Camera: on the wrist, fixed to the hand. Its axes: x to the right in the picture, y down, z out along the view.
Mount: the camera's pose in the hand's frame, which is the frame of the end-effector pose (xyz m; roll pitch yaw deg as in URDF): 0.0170 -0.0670 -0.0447 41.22 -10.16 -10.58
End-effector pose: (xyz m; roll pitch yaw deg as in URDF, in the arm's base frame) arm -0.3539 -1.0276 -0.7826 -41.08 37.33 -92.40
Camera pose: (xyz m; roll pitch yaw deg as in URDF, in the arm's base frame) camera -0.4345 -1.0440 -0.7847 -1.44 22.74 -93.66
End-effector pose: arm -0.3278 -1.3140 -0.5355 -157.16 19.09 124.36
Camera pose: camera -0.3859 -1.3077 -0.4776 -111.41 23.81 139.25
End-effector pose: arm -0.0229 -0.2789 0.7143 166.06 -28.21 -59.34
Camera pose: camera 0.0434 -0.2421 0.7463 -156.64 -15.55 -51.41
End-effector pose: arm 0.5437 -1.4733 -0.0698 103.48 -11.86 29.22
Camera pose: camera 0.5392 -1.4081 -0.1199 144.48 0.77 21.78
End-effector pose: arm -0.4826 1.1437 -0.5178 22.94 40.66 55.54
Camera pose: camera -0.4636 1.0931 -0.5799 53.14 34.10 39.04
